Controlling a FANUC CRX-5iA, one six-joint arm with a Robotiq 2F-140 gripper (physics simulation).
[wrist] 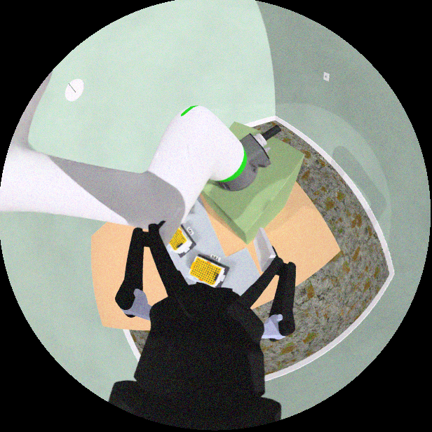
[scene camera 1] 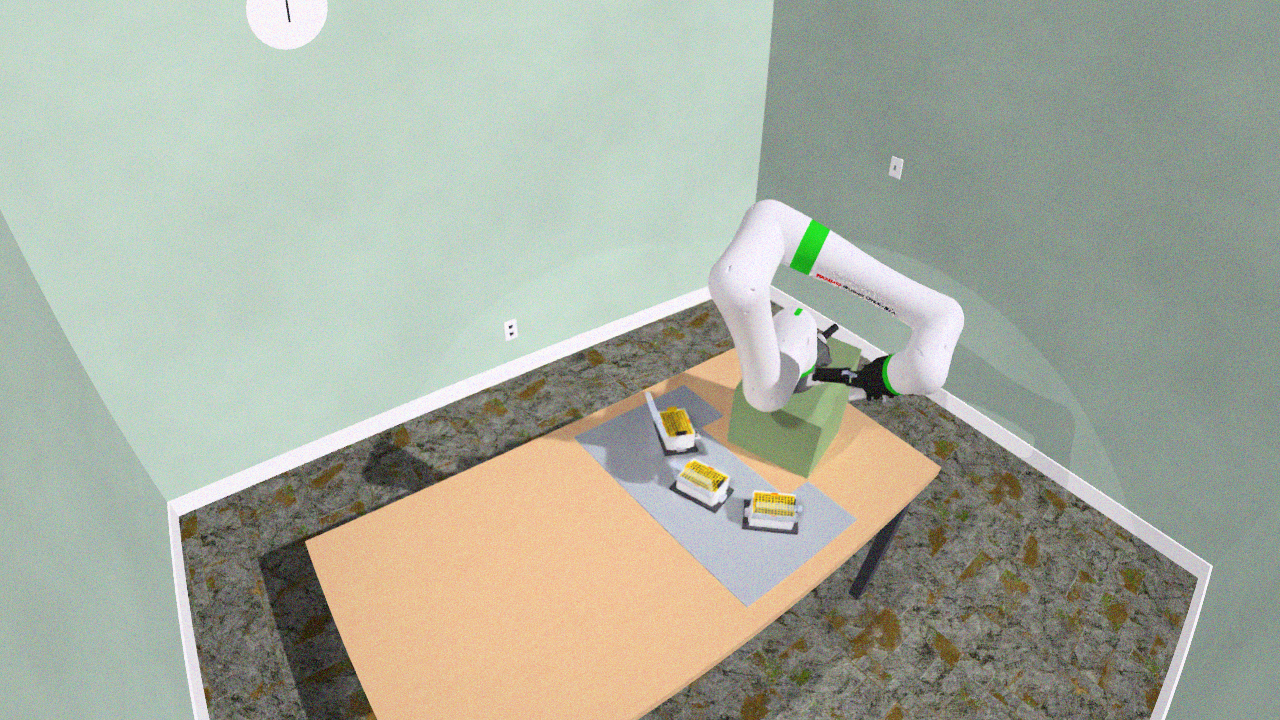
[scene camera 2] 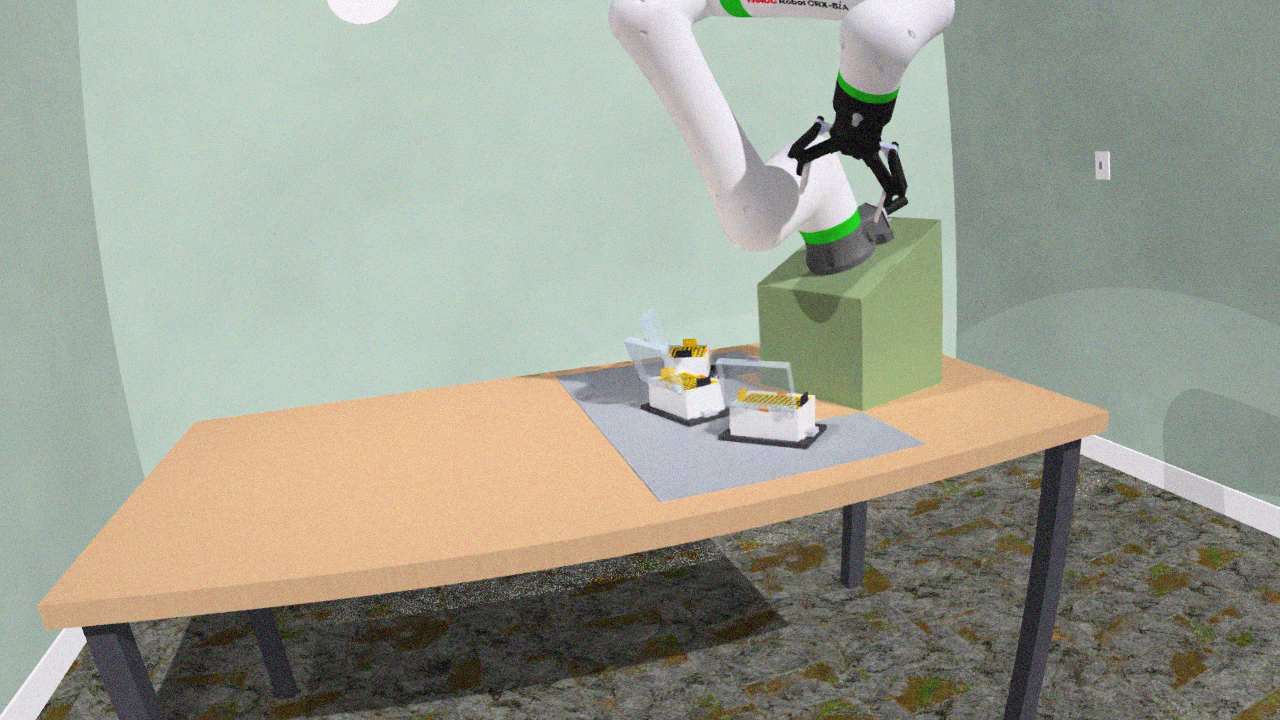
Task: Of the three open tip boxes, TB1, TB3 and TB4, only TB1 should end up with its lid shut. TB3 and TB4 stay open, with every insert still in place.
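Places are measured from the arm's base along level axes (x left, y back, z up), in millimetres.
Where they show: gripper, fingertip midpoint: (scene camera 1: 829, 387) (scene camera 2: 840, 202); arm's base, link origin: (scene camera 2: 842, 254).
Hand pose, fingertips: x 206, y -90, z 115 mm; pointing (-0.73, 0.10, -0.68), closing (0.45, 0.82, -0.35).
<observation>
Each offset is from my fingertips to the centre of the thing. "pt": to the spot under its first point. Level surfaces: height alone.
Three white tip boxes with yellow inserts stand on the grey mat {dz -377 mm} (scene camera 1: 626, 447) (scene camera 2: 626, 438). The back box {dx -372, dy -191, dz -344 mm} (scene camera 1: 677, 438) (scene camera 2: 687, 365), middle box {pt dx -86, dy -309, dz -285 mm} (scene camera 1: 702, 489) (scene camera 2: 683, 401) and front box {pt dx +86, dy -206, dz -290 mm} (scene camera 1: 771, 516) (scene camera 2: 769, 425) each have a clear lid standing open. The front box's lid {pt dx +113, dy -197, dz -251 mm} (scene camera 2: 759, 374) leans up behind it. The wrist view shows two yellow inserts (wrist: 178, 240) (wrist: 206, 270) in their boxes; the box labels are too small to read surely. My gripper (scene camera 1: 836, 383) (scene camera 2: 845, 186) (wrist: 219, 225) is open and empty, high above the table beside the arm's base, away from the boxes.
The green plinth (scene camera 1: 778, 438) (scene camera 2: 810, 335) (wrist: 245, 215) carries the arm's base right behind the boxes. The arm's white links (scene camera 1: 751, 313) (scene camera 2: 689, 107) (wrist: 100, 190) arch above it. The wooden table {dz -380 mm} (scene camera 1: 537, 555) (scene camera 2: 402, 483) extends left past the mat.
</observation>
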